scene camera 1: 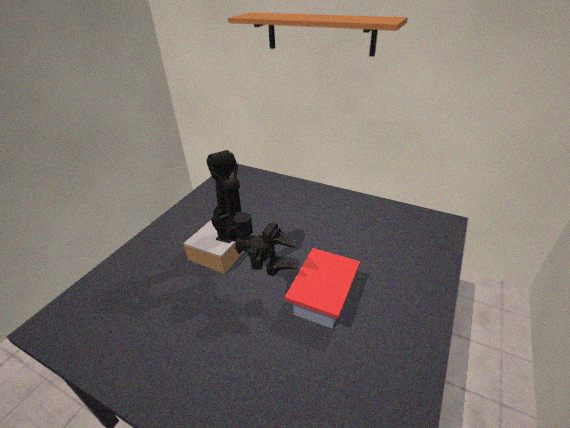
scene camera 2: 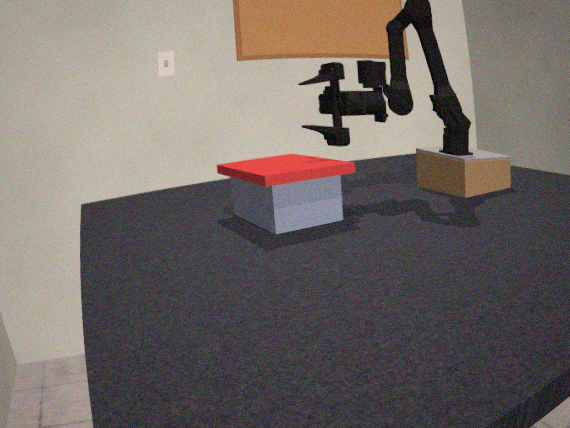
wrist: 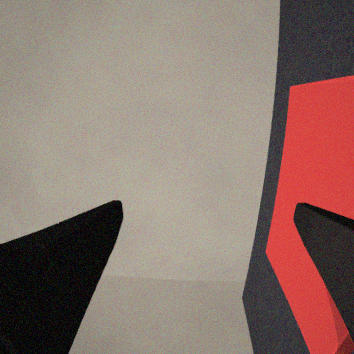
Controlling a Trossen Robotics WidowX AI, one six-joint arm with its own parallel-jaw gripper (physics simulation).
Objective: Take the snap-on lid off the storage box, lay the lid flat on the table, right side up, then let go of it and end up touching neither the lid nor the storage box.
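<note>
A flat red lid [scene camera 1: 325,282] [scene camera 2: 287,166] [wrist: 322,150] lies level on top of the storage box and overhangs its sides. The pale blue-grey storage box [scene camera 1: 315,316] [scene camera 2: 309,204] stands upright on the table. My gripper [scene camera 1: 296,257] [scene camera 2: 300,105] [wrist: 208,210] is open and empty, with its fingers one above the other and pointing level. It hangs above the lid's height, on the arm-base side of the lid, and touches neither the lid nor the box. In the wrist view the right-hand finger overlaps the lid.
The arm stands on a wooden block [scene camera 1: 206,257] [scene camera 2: 440,172] with a pale top, on the dark table [scene camera 1: 400,350] [scene camera 2: 300,310]. An orange-brown shelf [scene camera 1: 317,20] is on the wall high above the table. A brown board [scene camera 2: 315,30] hangs on the wall.
</note>
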